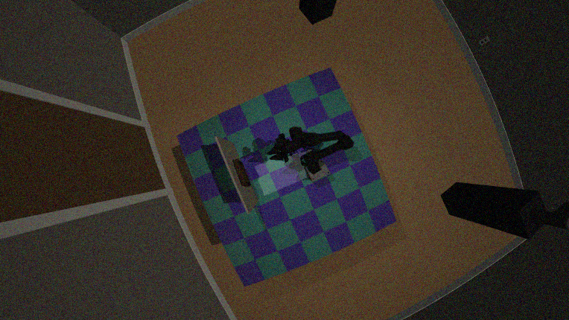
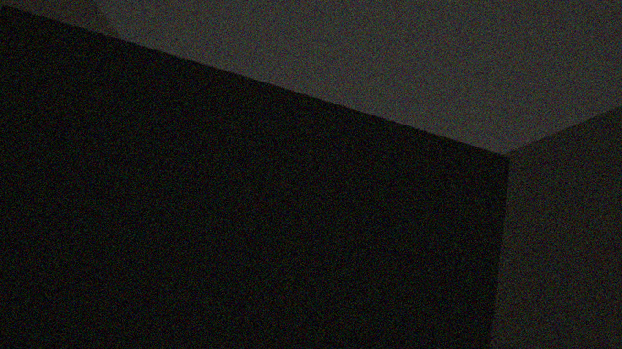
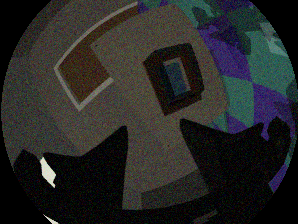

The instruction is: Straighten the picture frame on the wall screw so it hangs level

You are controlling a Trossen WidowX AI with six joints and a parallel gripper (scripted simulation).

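Right now the dark picture frame is 200 mm ahead of my gripper tip and 80 mm below it. From my gripper tip the other things lie so: pale wall panel (210 mm ahead, 100 mm below, 20 mm to the right).
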